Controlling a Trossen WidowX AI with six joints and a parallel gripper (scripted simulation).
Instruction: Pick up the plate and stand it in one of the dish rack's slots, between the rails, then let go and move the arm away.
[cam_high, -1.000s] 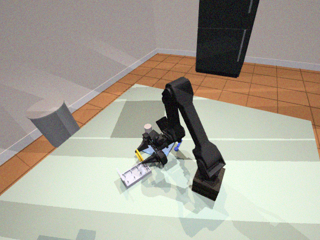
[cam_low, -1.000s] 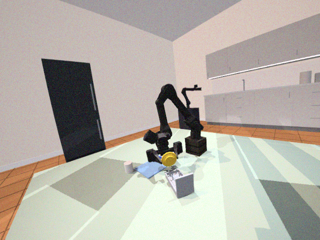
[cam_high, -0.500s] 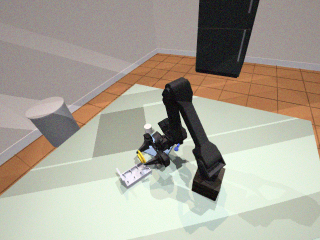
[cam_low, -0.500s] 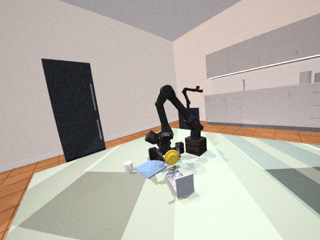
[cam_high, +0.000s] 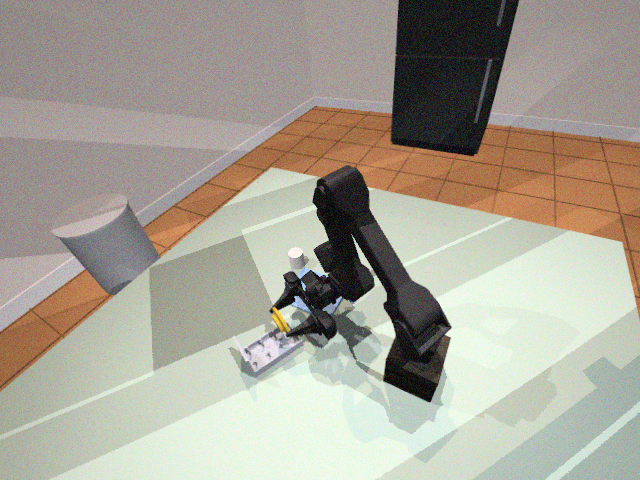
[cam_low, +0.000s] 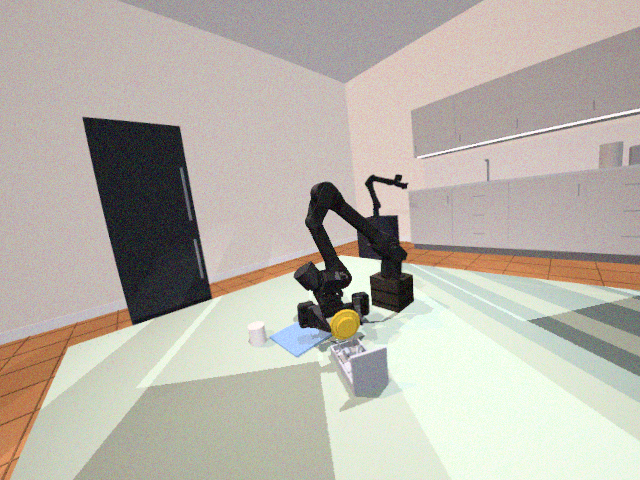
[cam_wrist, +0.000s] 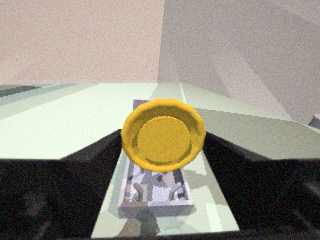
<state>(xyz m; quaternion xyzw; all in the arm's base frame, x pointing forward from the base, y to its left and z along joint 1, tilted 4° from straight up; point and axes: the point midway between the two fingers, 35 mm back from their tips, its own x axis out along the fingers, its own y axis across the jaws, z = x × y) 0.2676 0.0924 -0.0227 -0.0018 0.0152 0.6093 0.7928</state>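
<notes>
Now: the dish rack 1 cm ahead of my gripper tip, 3 cm to the left of it and 6 cm below it. Also, from my gripper tip: yellow plate (1 cm to the right); then blue spoon (5 cm behind, 23 cm to the right, 8 cm below); then blue mat (4 cm ahead, 16 cm to the right, 8 cm below).
</notes>
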